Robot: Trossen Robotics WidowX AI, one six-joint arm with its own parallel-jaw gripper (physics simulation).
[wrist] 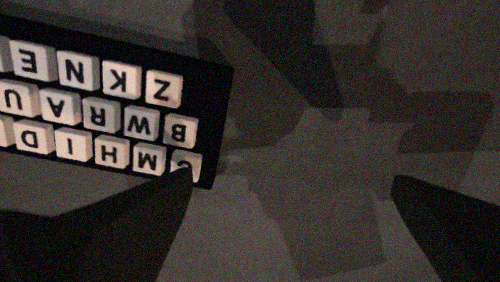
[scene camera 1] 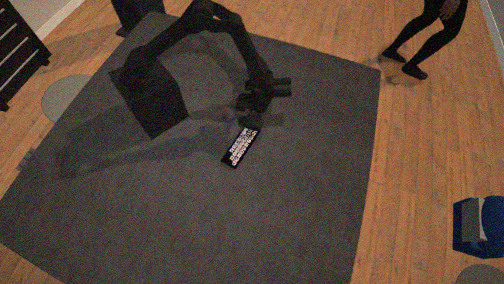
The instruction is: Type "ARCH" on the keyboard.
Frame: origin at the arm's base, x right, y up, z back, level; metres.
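Seen in the pictures: gripper, fingertip midpoint: (wrist: 290,180) (scene camera 1: 260,119); arm's base, origin of the base link: (scene camera 1: 137,87).
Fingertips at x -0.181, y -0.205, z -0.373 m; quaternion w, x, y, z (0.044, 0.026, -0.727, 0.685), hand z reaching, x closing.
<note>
Pixels of each thing's top centre, then the offset from my fingertips to it. Level surfaces: height alone.
- black keyboard, middle of its top: (scene camera 1: 241,143) dx +0.126, dy -0.006, dz +0.022 m
- R key, middle of its top: (wrist: 98,116) dx +0.086, dy -0.006, dz +0.018 m
- H key, middle of its top: (wrist: 109,154) dx +0.084, dy -0.006, dz +0.000 m
- C key, middle of its top: (wrist: 184,168) dx +0.049, dy -0.006, dz -0.003 m
- dark mat, its level: dy -0.024 m
The black keyboard (scene camera 1: 236,154) (wrist: 212,110) with white letter keys lies flat on the dark mat. In the wrist view its letters appear upside down. The A key (wrist: 60,107) and R key (wrist: 101,116) are in the middle row shown. The H key (wrist: 112,154) and C key (wrist: 181,161) are in the row nearest the fingers. My gripper (scene camera 1: 261,102) (wrist: 290,180) is open and empty, at the keyboard's far end in the scene view. Its left finger in the wrist view covers the lower part of the C key; whether it touches the key cannot be told. The other finger is off the keyboard's end.
The dark mat (scene camera 1: 200,220) lies on a wooden floor (scene camera 1: 430,150). The arm's dark base block (scene camera 1: 160,110) stands left of the keyboard. A person's legs (scene camera 1: 435,45) show beyond the mat at the upper right. A blue object (scene camera 1: 492,220) is at the right edge.
</note>
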